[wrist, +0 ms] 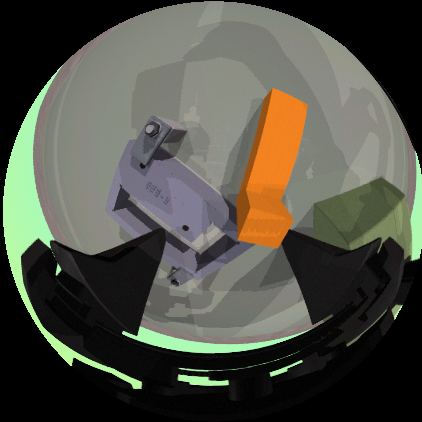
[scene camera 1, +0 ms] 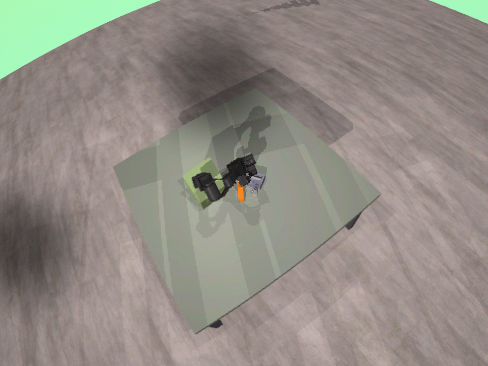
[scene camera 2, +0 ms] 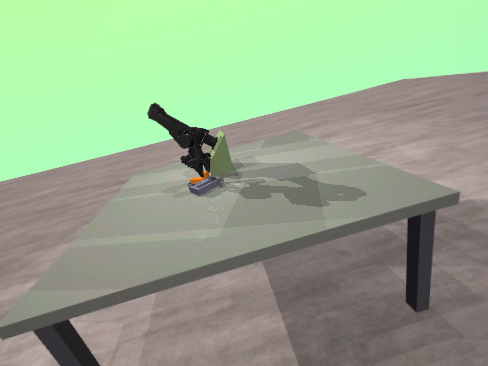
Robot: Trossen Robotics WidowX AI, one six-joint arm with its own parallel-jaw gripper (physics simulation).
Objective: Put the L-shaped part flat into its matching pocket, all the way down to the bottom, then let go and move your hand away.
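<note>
The orange L-shaped part (scene camera 1: 241,192) (scene camera 2: 196,180) (wrist: 277,145) is outside its pocket, beside the grey-purple pocket block (scene camera 1: 258,180) (scene camera 2: 204,188) (wrist: 165,185). Its long leg lies along the table, and its short leg appears to point up, near the right fingertip in the wrist view. Whether the part touches the block I cannot tell. The L-shaped pocket shows as an empty slot in the block's top, partly hidden by the left finger. My gripper (scene camera 1: 242,180) (scene camera 2: 204,173) (wrist: 225,235) is open and empty, low above the block and the part's short leg.
A green wedge-shaped block (scene camera 1: 212,165) (scene camera 2: 223,161) (wrist: 360,212) stands right of the part in the wrist view, close to the arm. Metal brackets with bolts (wrist: 152,129) (wrist: 174,281) sit at two ends of the pocket block. All stand on a grey-green table (scene camera 1: 225,270) (scene camera 2: 175,250).
</note>
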